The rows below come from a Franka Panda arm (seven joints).
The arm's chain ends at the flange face. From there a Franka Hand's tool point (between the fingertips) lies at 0.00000 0.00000 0.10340 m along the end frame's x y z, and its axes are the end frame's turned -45 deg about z.
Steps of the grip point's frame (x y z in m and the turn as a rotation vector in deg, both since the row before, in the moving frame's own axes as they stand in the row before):
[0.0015 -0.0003 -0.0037 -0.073 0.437 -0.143]
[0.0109 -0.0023 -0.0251 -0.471 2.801 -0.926]
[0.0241 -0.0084 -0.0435 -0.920 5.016 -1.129]
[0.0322 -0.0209 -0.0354 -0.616 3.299 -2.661]
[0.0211 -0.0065 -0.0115 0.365 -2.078 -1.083]
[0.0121 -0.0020 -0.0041 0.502 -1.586 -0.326]
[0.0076 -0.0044 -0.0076 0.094 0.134 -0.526]
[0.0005 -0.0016 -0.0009 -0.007 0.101 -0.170]
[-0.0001 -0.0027 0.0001 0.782 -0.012 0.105]
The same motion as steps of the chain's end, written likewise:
[0.0002 -0.0008 -0.0037 0.257 0.361 -0.143]
[0.0019 -0.0063 -0.0250 1.648 2.314 -0.926]
[0.0036 -0.0177 -0.0431 2.896 4.197 -1.129]
[0.0031 -0.0340 -0.0352 1.897 2.768 -2.661]
[0.0134 -0.0217 -0.0114 -1.211 -1.727 -1.083]
[0.0098 -0.0114 -0.0041 -0.767 -1.476 -0.326]
[0.0022 -0.0082 -0.0076 0.161 0.028 -0.526]
[-0.0009 -0.0014 -0.0009 0.066 0.076 -0.170]
[-0.0010 -0.0009 0.0001 0.544 -0.561 0.105]

